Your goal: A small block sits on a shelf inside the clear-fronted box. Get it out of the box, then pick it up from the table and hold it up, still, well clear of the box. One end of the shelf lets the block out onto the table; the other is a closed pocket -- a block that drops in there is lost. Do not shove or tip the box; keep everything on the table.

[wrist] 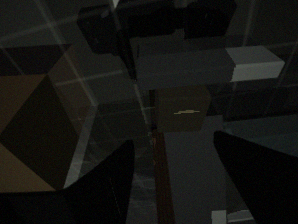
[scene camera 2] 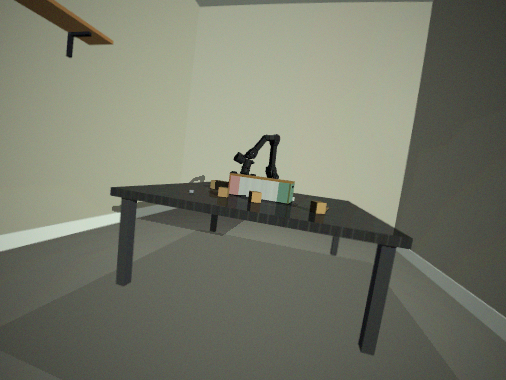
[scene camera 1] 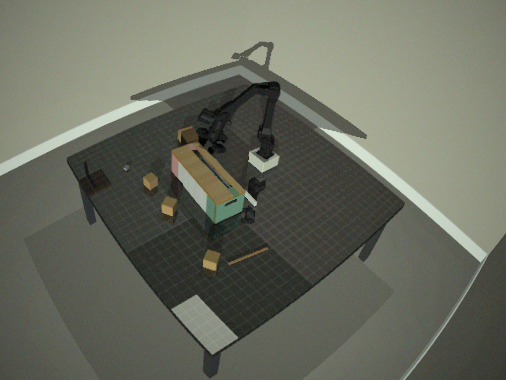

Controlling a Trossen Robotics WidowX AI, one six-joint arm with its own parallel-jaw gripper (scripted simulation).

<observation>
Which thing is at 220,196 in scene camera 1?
A long box.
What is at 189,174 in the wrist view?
A long box.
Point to a long box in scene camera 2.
277,190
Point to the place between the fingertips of the gripper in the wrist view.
173,141
</observation>
